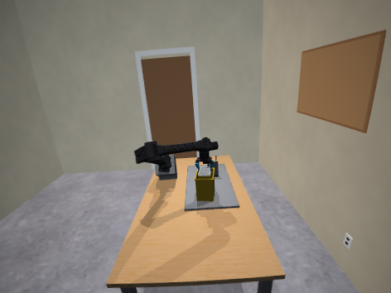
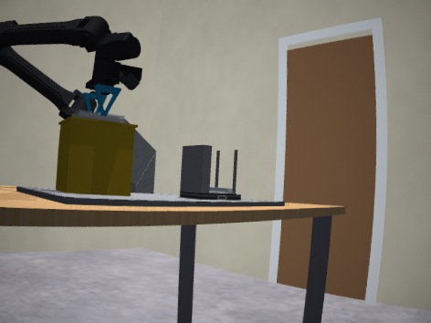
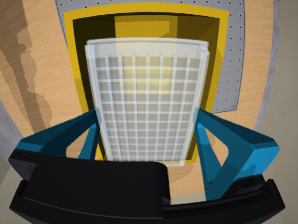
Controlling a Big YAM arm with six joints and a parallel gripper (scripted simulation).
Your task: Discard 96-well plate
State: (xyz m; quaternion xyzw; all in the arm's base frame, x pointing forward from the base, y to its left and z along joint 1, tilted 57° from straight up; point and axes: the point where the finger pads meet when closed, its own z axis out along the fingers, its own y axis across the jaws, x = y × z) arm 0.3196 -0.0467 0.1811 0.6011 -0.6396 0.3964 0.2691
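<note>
Right now my hand is 11 cm above the bin.
</note>
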